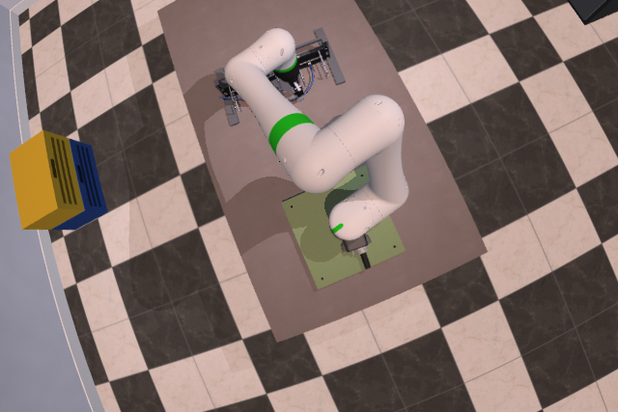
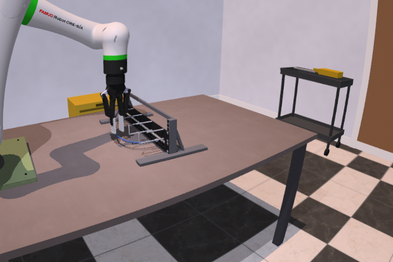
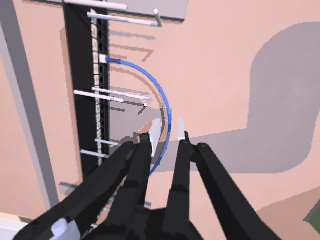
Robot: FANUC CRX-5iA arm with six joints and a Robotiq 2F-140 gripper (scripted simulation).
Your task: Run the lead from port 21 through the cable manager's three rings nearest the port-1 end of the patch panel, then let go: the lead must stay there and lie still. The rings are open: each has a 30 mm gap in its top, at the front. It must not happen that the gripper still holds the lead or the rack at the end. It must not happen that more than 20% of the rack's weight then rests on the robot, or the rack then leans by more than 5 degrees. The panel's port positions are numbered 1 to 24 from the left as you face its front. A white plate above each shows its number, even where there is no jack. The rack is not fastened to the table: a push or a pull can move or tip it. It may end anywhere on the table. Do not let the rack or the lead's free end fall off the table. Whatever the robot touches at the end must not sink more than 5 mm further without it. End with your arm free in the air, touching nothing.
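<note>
The black patch-panel rack lies 150 mm ahead of my hand, 60 mm to the left of it and 30 mm below it.
</note>
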